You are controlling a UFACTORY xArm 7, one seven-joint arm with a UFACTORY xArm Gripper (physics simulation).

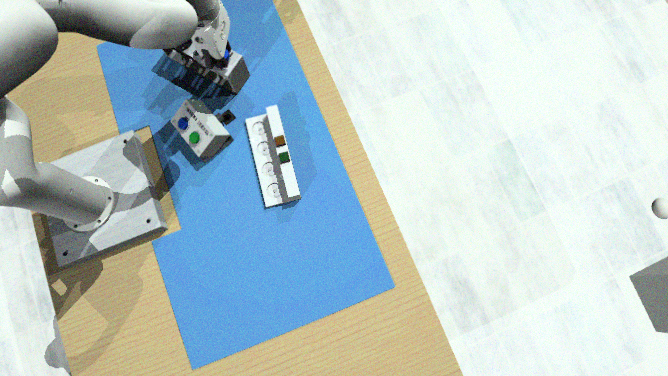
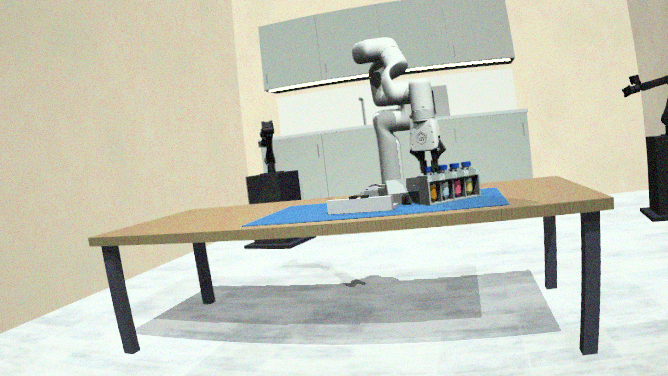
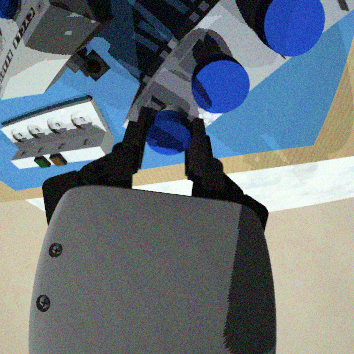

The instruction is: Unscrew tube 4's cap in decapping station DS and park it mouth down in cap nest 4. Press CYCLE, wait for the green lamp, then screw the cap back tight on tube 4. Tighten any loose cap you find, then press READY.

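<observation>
My gripper is shut on the blue cap of the end tube, the orange-filled one, with a finger on each side. This tube stands upright in the grey decapping station. More blue-capped tubes stand in the row, holding light blue, pink and yellow liquid. The white cap nest strip has round nests without caps. Its amber lamp and green lamp look dark. Tube numbers and cap threads are not visible.
A button box with a blue button and a green button stands between the station and my base plate. A small black block sits beside it. The blue mat lies under them.
</observation>
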